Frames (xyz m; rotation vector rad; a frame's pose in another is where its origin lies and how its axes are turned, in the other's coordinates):
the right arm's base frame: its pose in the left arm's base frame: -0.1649 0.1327 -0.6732 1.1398 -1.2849 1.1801
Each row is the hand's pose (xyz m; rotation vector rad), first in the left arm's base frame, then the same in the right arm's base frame.
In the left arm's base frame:
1: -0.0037 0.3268 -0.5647 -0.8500 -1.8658 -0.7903
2: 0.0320 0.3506 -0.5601 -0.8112 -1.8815 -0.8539
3: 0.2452 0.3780 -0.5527 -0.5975 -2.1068 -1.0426
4: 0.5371 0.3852 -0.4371 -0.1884 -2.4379 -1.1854
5: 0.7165 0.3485 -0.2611 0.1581 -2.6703 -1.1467
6: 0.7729 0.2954 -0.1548 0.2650 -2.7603 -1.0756
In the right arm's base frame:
1: 0.0993 -0.1506 -0.2071 -2.4501 -0.3225 0.4129
2: 0.1021 -0.1846 -0.2336 -2.4613 -0.3942 0.3744
3: 0.0996 -0.3952 -0.2770 -2.3682 -0.7978 0.3511
4: 0.2020 -0.6905 -0.3077 -2.0622 -1.3026 0.3452
5: 0.3701 -0.8798 -0.2869 -1.7415 -1.5585 0.3779
6: 0.4742 -0.9447 -0.2396 -1.6155 -1.6080 0.4219

